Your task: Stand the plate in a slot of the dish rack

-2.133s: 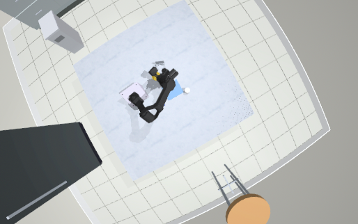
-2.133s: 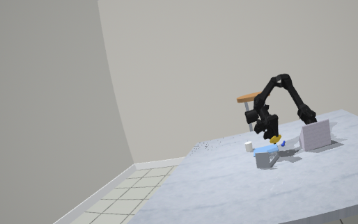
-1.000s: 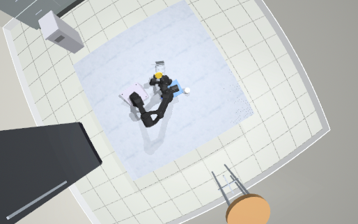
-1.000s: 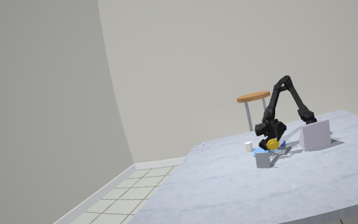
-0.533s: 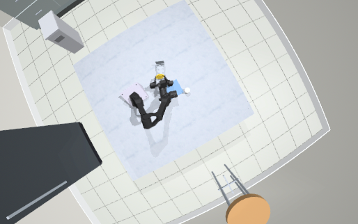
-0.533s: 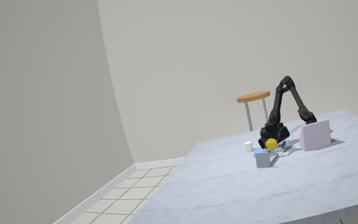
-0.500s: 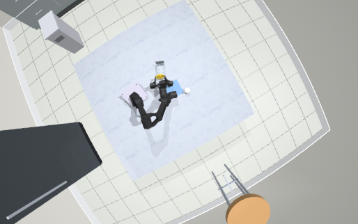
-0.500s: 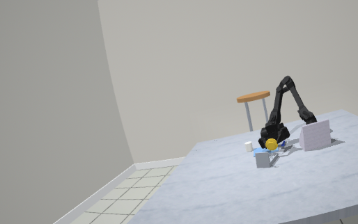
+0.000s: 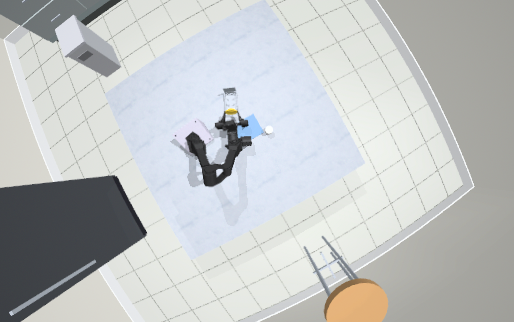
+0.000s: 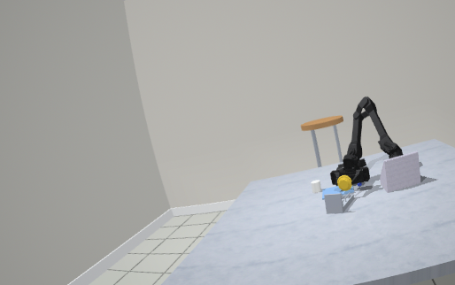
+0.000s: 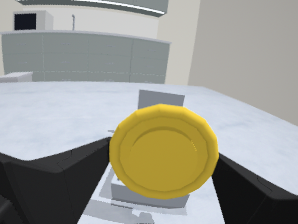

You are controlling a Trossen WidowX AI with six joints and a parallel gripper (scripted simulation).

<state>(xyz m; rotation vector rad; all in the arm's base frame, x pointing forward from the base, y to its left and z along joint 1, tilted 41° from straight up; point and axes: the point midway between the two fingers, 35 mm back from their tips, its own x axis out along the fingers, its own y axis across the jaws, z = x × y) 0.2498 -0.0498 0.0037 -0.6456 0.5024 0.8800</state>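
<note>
Right now my gripper tip is 4 cm short of the grey dish rack, 6 cm to the right of it and 4 cm above it. Round my gripper tip: white cup 10 cm ahead, 22 cm to the right, 4 cm below; then yellow plate 1 cm to the right; then blue spoon 11 cm behind, 15 cm to the right, 6 cm below.
</note>
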